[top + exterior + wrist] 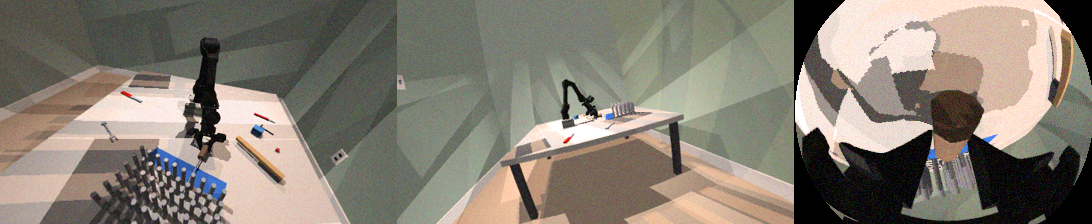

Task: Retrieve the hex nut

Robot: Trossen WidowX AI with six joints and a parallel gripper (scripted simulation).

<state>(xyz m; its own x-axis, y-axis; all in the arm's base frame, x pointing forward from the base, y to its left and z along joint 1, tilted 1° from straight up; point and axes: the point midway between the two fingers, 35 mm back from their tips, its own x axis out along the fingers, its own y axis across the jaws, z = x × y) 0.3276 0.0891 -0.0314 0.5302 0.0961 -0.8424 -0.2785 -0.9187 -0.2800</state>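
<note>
The hook tool is 10 cm ahead of my gripper tip and 3 cm to the right of it. From my gripper tip the other things lie so: small red cube 39 cm to the left, 11 cm behind, 1 cm below; then blue taped strip 11 cm ahead, 7 cm to the right, 2 cm below; then blue block 30 cm to the left, 22 cm behind.
</note>
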